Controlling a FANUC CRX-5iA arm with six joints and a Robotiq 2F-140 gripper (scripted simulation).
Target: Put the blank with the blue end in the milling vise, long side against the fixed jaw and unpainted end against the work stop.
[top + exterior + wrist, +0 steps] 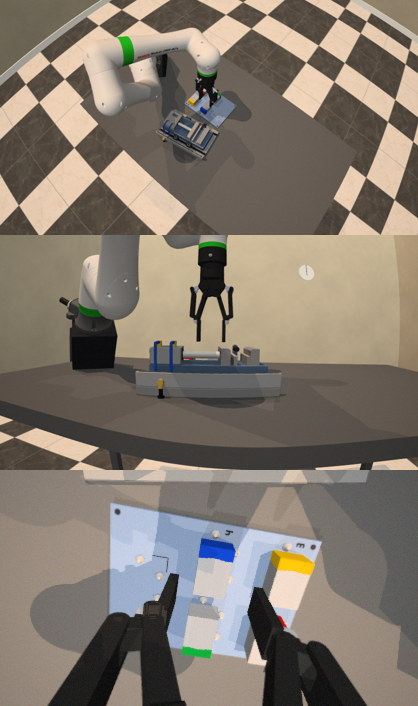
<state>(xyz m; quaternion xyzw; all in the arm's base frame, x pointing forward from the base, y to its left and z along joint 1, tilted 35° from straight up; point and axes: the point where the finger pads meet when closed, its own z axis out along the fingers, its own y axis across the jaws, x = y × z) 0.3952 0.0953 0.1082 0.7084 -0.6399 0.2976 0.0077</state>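
The blue-ended blank is 10 cm below my hand. Round my hand: light blue plate 5 cm to the left, 13 cm below; then green-ended blank 9 cm to the left, 10 cm below; then yellow-ended blank 9 cm behind, 10 cm below.
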